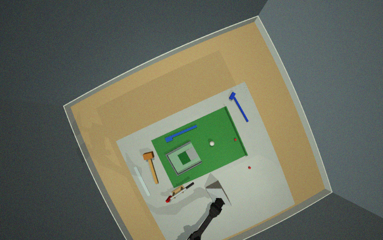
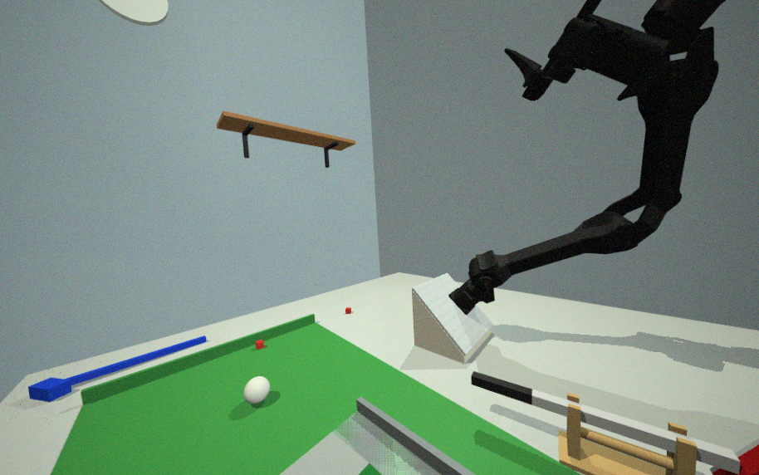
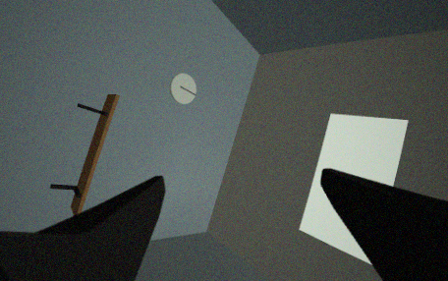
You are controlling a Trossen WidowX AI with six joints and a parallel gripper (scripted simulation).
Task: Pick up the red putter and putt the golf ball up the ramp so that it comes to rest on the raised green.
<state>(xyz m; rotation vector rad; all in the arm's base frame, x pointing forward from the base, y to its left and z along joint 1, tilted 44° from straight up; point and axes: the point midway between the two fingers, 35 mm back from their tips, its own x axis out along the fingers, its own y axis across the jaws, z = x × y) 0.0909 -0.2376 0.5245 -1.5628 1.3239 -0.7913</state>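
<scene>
Now: gripper tip 120 mm short of the wooden stand, 110 mm to the right of it and 610 mm above it. Round my gripper tip: white golf ball: 340 mm ahead, 370 mm to the right, 620 mm below; green mat: 350 mm ahead, 260 mm to the right, 640 mm below; pale bar: 360 mm ahead, 360 mm to the left, 640 mm below.
</scene>
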